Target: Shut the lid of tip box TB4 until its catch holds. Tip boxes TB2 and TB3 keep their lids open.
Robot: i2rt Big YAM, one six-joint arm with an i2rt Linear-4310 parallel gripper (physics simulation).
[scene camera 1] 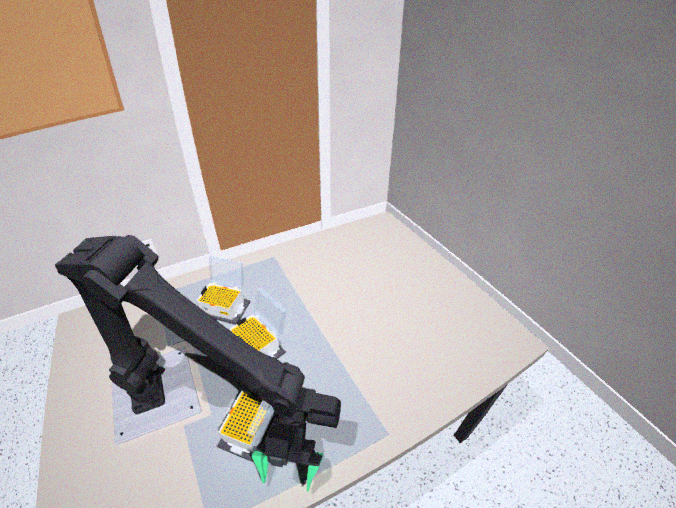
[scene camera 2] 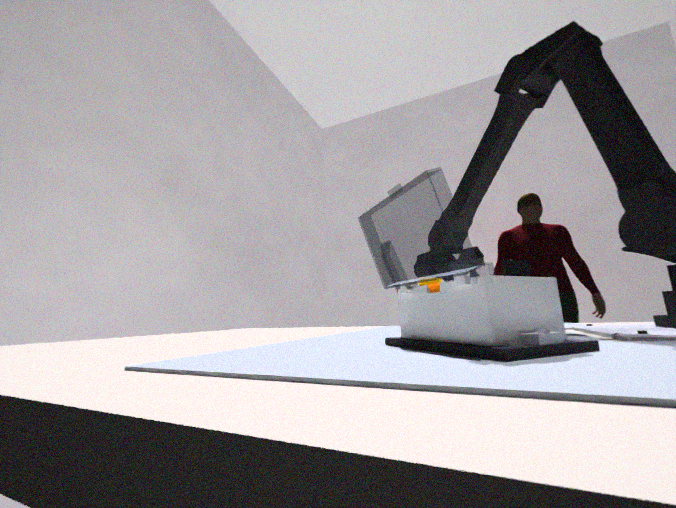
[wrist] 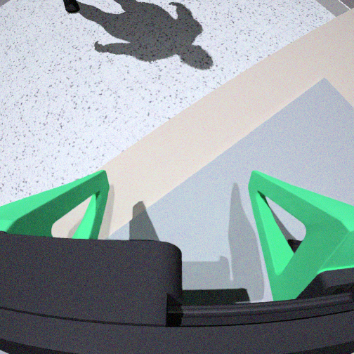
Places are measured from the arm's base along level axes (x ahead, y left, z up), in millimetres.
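Pixels of known places: gripper, between the fingertips: (scene camera 1: 285, 486); arm's base, origin of its link: (scene camera 1: 148, 391).
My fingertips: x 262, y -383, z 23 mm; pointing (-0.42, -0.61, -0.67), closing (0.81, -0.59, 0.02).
Note:
Ahead of a thing's pixels: the offset from my fingertips to its middle. "spot": to the spot under its first point. Level surfaces: height alone.
Tip box TB4 {dy +176, dx -25, dz +37 mm} (scene camera 1: 243, 419) is the white box nearest the table's front edge in scene camera 1, its yellow rack showing. Its clear lid is largely hidden behind the arm; I cannot tell its angle. My gripper (scene camera 1: 286, 485) (wrist: 178, 178) is open and empty, its green fingers beside TB4, on the side away from the arm's base. Two more boxes, TB2 and TB3, stand farther back: a middle box {dy +405, dx +65, dz +37 mm} (scene camera 1: 254, 334) and a back box {dy +592, dx +2, dz +6 mm} (scene camera 1: 219, 299) (scene camera 2: 442, 316). The middle box's lid {spot: dy +432, dx +135, dz +80 mm} (scene camera 1: 270, 308) and the back box's lid {spot: dy +655, dx +56, dz +70 mm} (scene camera 1: 226, 272) (scene camera 2: 407, 223) stand open. Their labels are unreadable here.
The boxes stand on a blue-grey mat {dz -27 mm} (scene camera 1: 338, 398) (scene camera 2: 245, 360) (wrist: 300, 130). The forearm (scene camera 1: 202, 333) passes over the mat between TB4 and the middle box. The arm's base plate (scene camera 1: 174, 404) is beside the mat. A person (scene camera 2: 532, 245) stands beyond the table.

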